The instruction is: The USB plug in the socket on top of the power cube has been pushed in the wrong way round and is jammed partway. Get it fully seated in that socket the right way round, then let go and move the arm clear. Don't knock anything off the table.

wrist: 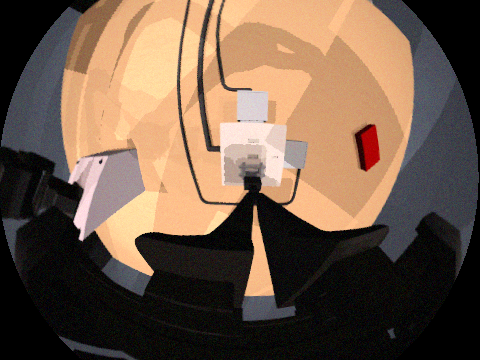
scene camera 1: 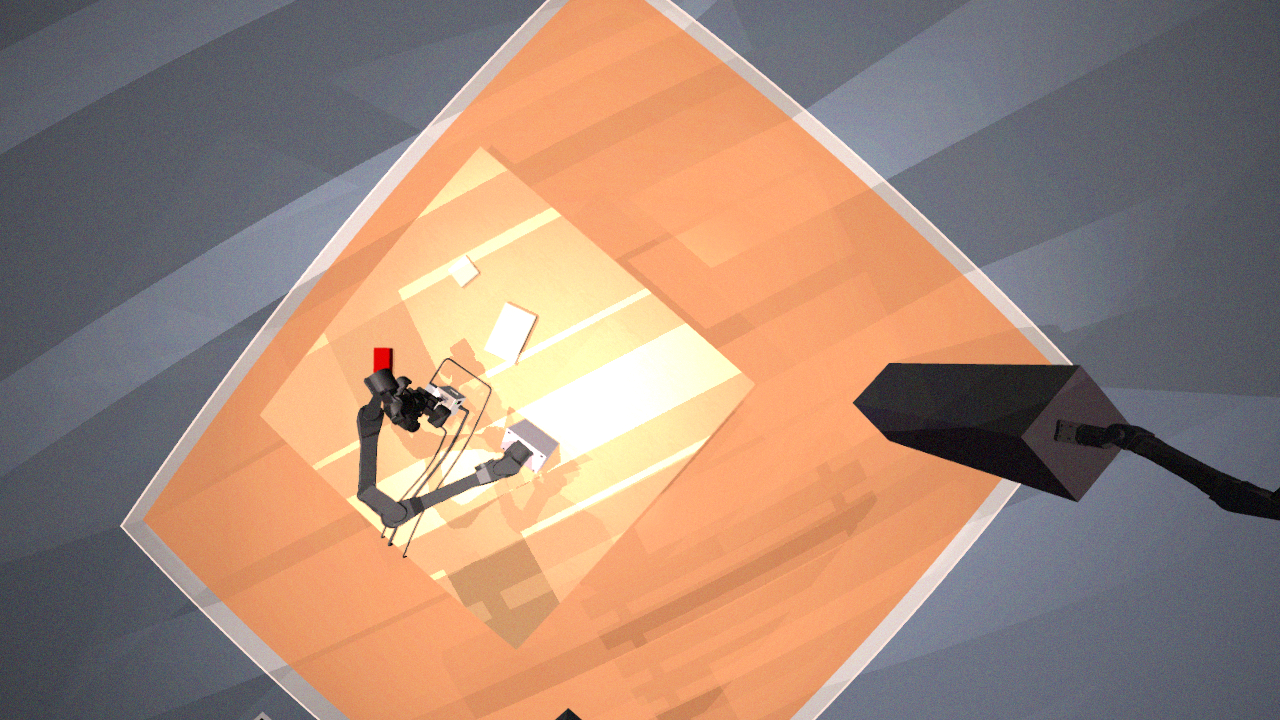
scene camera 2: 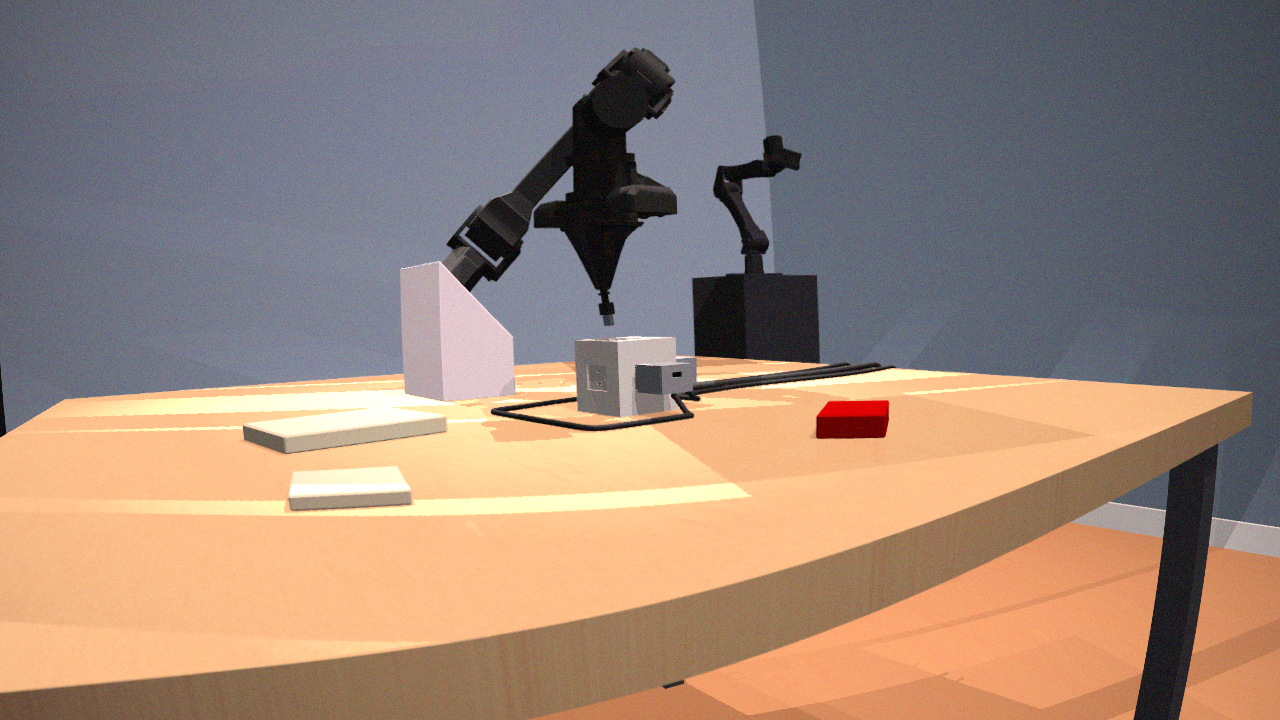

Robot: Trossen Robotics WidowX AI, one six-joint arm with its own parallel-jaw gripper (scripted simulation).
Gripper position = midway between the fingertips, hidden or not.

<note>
My gripper [scene camera 2: 602,289] holds an usb plug. I also see a red block [scene camera 2: 838,419] and a white power cube [scene camera 2: 605,370].
The red block also shows in the wrist view [wrist: 367,141]. My gripper is seen too in the wrist view [wrist: 254,197] and in scene camera 1 [scene camera 1: 436,398]. The white power cube is seen too in scene camera 1 [scene camera 1: 455,400].
</note>
